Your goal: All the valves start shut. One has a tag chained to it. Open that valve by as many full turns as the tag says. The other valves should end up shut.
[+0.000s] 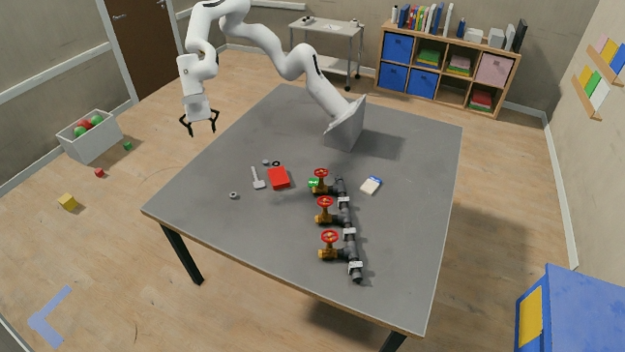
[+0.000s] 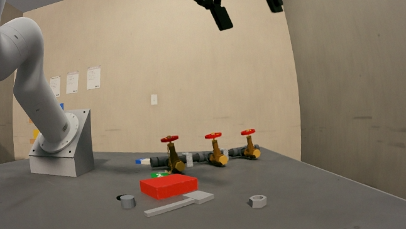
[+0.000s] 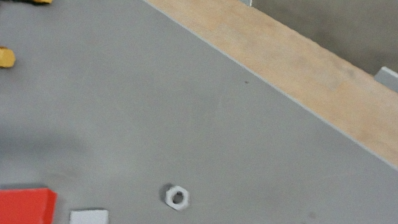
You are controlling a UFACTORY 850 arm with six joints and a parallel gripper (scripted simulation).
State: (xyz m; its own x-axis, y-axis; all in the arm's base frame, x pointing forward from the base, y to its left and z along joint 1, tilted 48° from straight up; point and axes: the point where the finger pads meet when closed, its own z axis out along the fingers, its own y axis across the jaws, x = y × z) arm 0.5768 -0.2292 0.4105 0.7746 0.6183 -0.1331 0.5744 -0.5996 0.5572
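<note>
The green tag lies 170 mm behind my hand, 440 mm to the left of it and 310 mm below it. Round my hand: hex nut (40 mm ahead, 110 mm to the left, 300 mm below); grey cylinder (220 mm behind, 150 mm to the left, 300 mm below); grey hammer-shaped tool (100 mm behind, 160 mm to the left, 310 mm below).
</note>
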